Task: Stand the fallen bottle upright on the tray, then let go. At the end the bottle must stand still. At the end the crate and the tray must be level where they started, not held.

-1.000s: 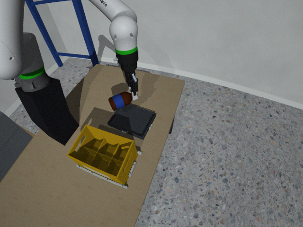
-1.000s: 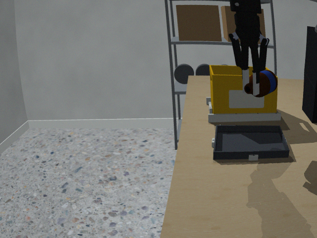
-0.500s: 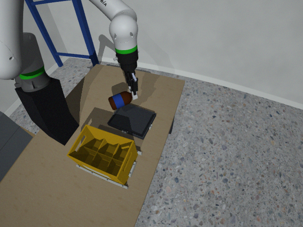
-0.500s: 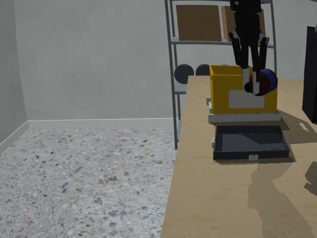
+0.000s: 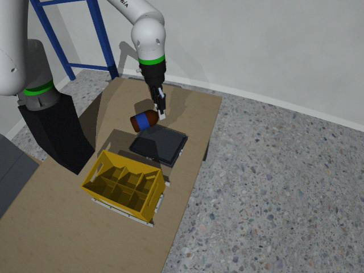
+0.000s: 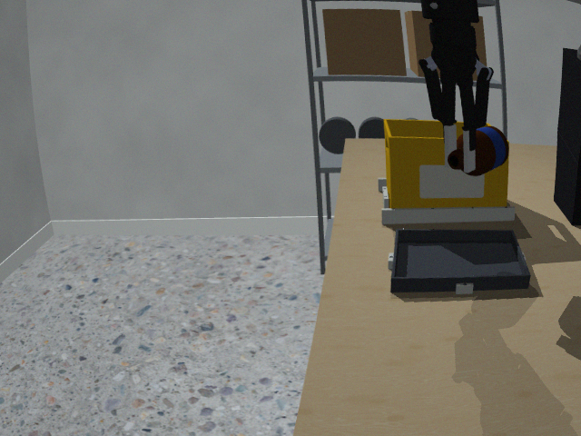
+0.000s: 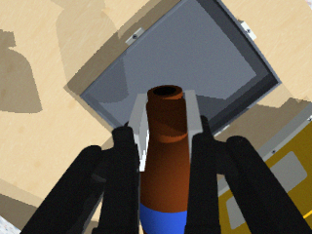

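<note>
My hand is 4 cm to the left of the brown bottle, 4 cm past it and 2 cm above it. From my hand the other things lie so: dark grey tray (21 cm below, 4 cm to the right, 2 cm behind); then yellow crate (33 cm to the right, 14 cm below, 8 cm behind).
</note>
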